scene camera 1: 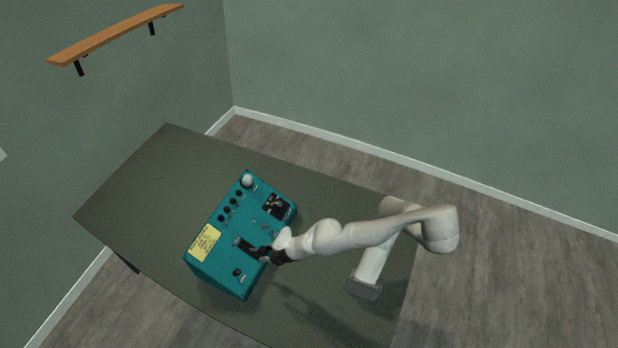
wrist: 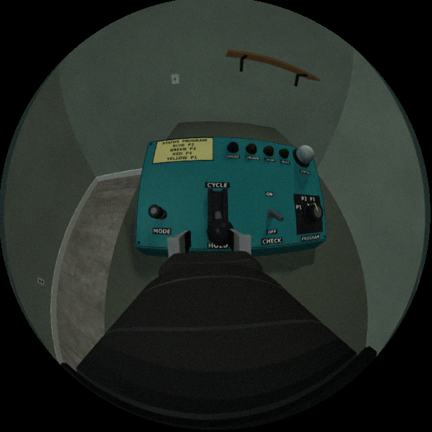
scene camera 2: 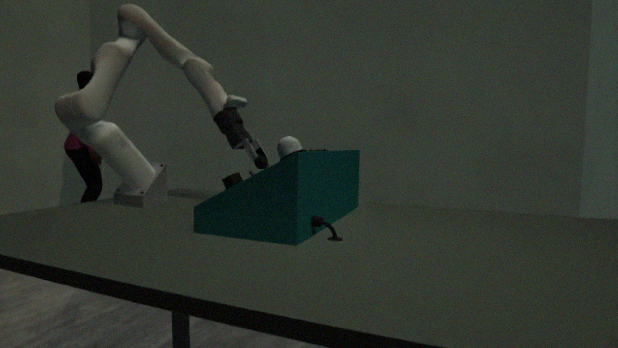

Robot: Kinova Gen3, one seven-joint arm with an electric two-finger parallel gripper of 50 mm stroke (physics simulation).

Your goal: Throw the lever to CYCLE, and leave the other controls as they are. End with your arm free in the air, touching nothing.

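Places are measured from the arm's base along level axes (x ahead, y left, z up), in metres.
Pixels of known places: gripper, between the fingertips: (scene camera 1: 264, 254) (scene camera 2: 259, 158); arm's base, origin of its link: (scene camera 1: 365, 277) (scene camera 2: 142, 178).
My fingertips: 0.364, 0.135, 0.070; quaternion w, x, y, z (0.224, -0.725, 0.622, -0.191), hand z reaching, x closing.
Observation:
Ahead of a thing's pixels: the offset from my fingertips to its top centre, as dx, dy, dz. "*": to the spot under its first point.
The lever's black ball knob (scene camera 1: 263, 250) (scene camera 2: 260, 161) (wrist: 218, 231) stands at the HOLD end of its slot. The slot (wrist: 217, 197) runs up to the CYCLE label (wrist: 217, 185) on the teal control box (scene camera 1: 212, 266) (scene camera 2: 330, 180) (wrist: 182, 185). My gripper (scene camera 1: 266, 254) (scene camera 2: 256, 153) (wrist: 208, 237) is open, its fingertips at the knob. In the wrist view one finger shows at each side of the knob. Whether either finger touches it, I cannot tell. The box's lower front is partly hidden by the gripper in the wrist view.
The MODE knob @[+0.048, +0.110, -0.017] (scene camera 1: 237, 272) (wrist: 156, 212) is left of the lever in the wrist view. The CHECK toggle (wrist: 275, 215) and PROGRAM dial @[+0.104, -0.246, -0.021] (scene camera 1: 275, 203) (scene camera 2: 232, 181) (wrist: 314, 212) are to its right. A white dome @[* +0.237, -0.224, +0.054] (scene camera 1: 247, 180) (scene camera 2: 289, 146) (wrist: 304, 155) rises from the box's upper corner.

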